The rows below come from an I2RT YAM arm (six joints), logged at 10 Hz.
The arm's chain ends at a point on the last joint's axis. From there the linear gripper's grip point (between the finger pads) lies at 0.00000 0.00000 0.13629 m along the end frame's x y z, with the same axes.
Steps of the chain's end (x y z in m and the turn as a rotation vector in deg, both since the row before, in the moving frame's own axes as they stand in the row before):
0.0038 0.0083 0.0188 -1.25 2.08 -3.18
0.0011 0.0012 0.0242 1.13 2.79 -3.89
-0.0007 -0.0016 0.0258 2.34 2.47 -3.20
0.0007 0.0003 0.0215 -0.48 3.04 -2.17
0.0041 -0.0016 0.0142 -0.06 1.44 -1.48
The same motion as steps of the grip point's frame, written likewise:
0.0088 0.0111 0.0187 -1.25 2.08 -3.18
0.0076 -0.0017 0.0240 1.13 2.79 -3.89
0.0050 -0.0073 0.0256 2.34 2.47 -3.20
0.0079 0.0013 0.0213 -0.48 3.04 -2.17
0.0075 -0.0015 0.0142 -0.06 1.44 -1.48

